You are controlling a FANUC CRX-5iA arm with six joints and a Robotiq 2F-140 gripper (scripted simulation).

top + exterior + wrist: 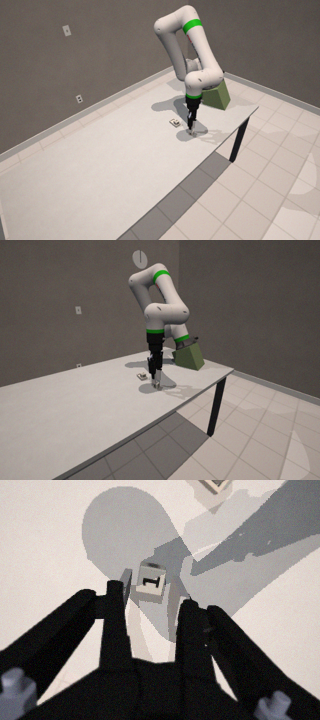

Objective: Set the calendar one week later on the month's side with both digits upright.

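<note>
Right now the white calendar cube is 6 cm below my hand.
</note>
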